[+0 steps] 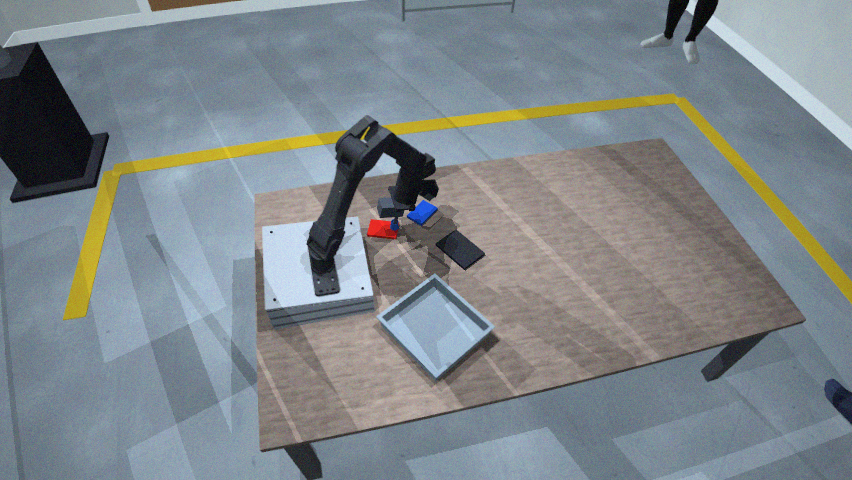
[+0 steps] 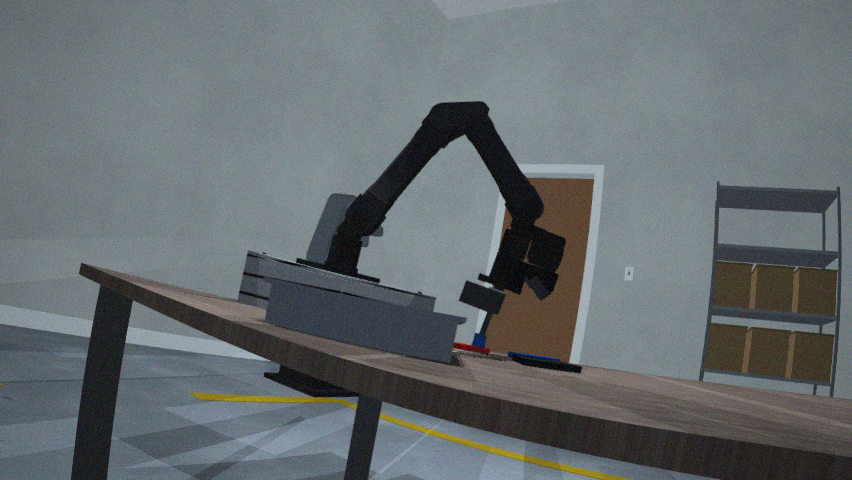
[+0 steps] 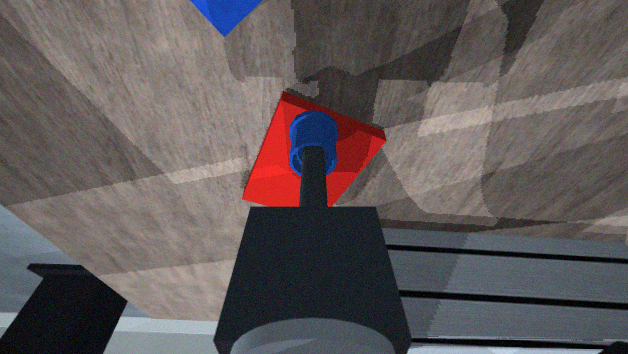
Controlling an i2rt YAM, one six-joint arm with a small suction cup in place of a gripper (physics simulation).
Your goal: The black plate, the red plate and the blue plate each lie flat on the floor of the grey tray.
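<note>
The red plate lies flat on the wooden table next to the arm's base. My suction cup sits on the middle of its top face, in contact with it. The blue plate lies just beyond it on the table. The black plate lies to the right of both. The grey tray stands empty nearer the front edge, apart from all three plates.
The arm stands on a grey block at the table's left side. A shelf rack with boxes and a door stand behind the table. A dark pedestal stands on the floor at far left.
</note>
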